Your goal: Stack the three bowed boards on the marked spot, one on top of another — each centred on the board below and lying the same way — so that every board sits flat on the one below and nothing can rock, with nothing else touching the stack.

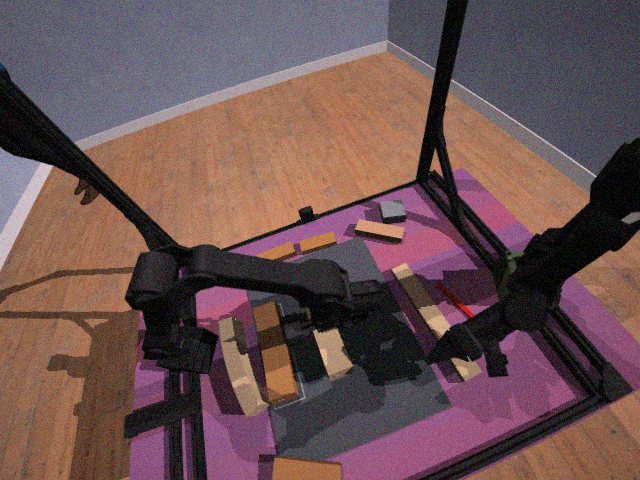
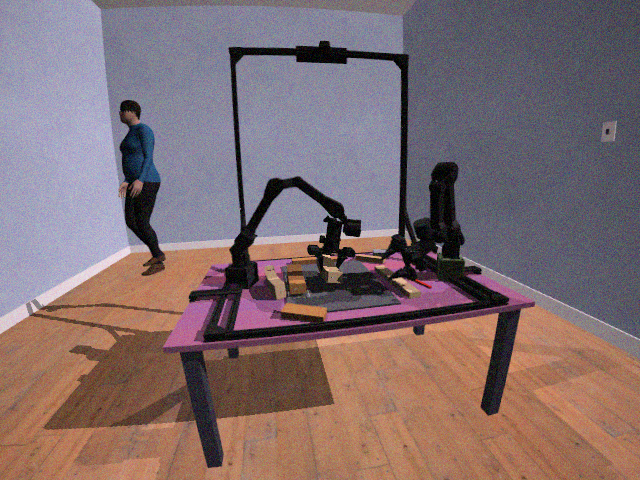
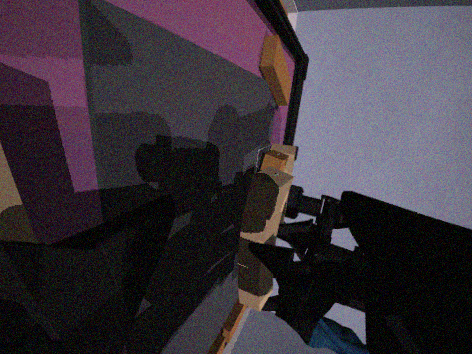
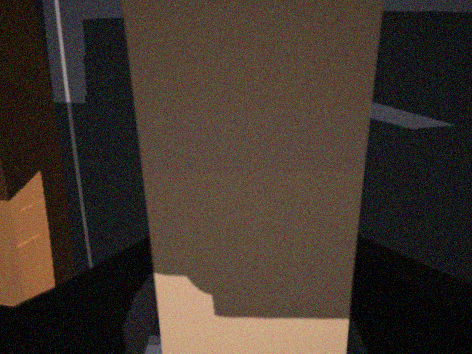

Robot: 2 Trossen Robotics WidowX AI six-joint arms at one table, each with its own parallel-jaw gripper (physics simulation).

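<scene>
An orange-brown board lies lengthwise inside the white-outlined marked spot on the grey mat. My right gripper is shut on a pale tan board and holds it low over the mat, just right of the orange-brown board. A pale bowed board lies on the purple table left of the mat. A long pale board lies to the right. My left gripper is open and empty over its near end.
Two small orange blocks, a tan block and a grey cube lie at the back. A red stick lies at the right. An orange block sits at the front edge. A black frame post rises at the back right.
</scene>
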